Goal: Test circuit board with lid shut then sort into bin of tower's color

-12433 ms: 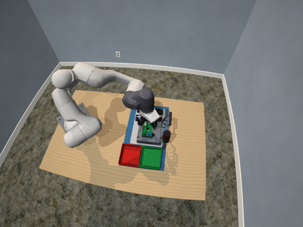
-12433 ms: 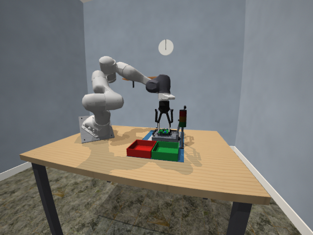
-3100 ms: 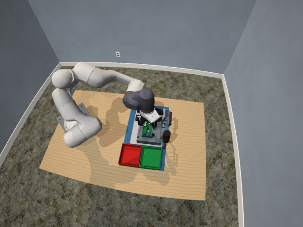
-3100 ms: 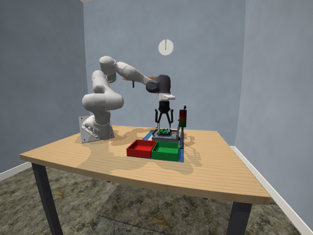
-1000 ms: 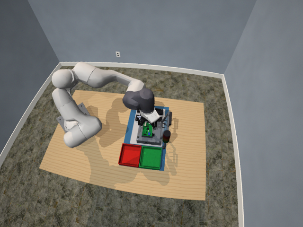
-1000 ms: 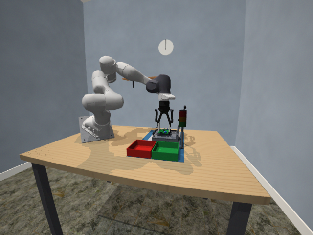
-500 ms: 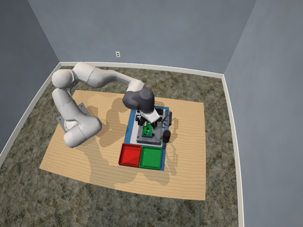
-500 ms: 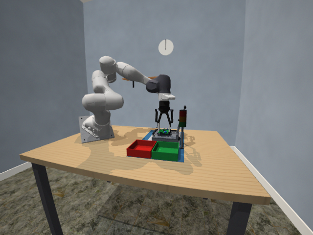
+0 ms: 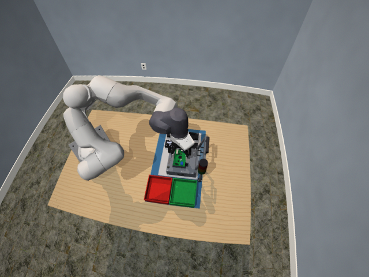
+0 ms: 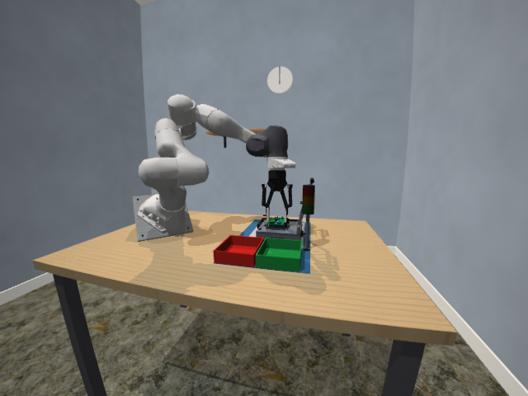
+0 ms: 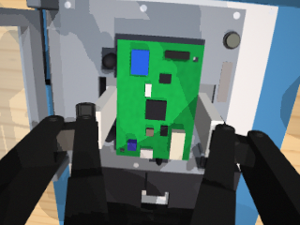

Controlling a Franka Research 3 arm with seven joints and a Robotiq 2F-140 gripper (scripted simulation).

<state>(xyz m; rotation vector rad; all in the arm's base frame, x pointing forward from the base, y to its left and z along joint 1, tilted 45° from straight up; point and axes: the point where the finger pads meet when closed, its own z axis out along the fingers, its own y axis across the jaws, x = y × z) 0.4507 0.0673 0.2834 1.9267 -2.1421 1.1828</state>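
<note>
The green circuit board lies 2 cm below my hand. Also, from my hand: tester plate (4 cm below, 1 cm ahead); clear lid (12 cm ahead, 8 cm above, 3 cm to the right); green bin (21 cm to the right, 9 cm below, 1 cm behind).
</note>
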